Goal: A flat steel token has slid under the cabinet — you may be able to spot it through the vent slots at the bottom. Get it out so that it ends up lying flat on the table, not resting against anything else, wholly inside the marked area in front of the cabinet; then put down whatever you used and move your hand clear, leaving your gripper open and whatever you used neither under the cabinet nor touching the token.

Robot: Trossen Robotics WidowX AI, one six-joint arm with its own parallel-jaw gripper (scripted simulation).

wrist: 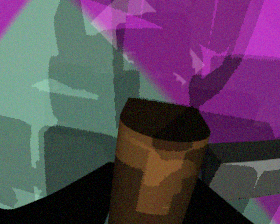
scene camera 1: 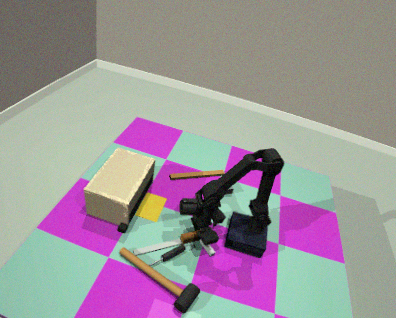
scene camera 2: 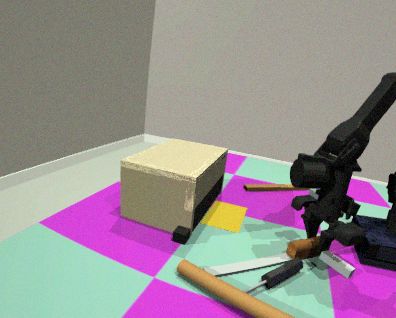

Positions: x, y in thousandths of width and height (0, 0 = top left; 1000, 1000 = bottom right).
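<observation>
A beige cabinet (scene camera 1: 289, 612), (scene camera 2: 431, 586) is visible. A flat steel-bladed tool (scene camera 2: 771, 781), (wrist: 570, 667) can be seen, as can my gripper (scene camera 2: 797, 781), (wrist: 538, 792).
</observation>
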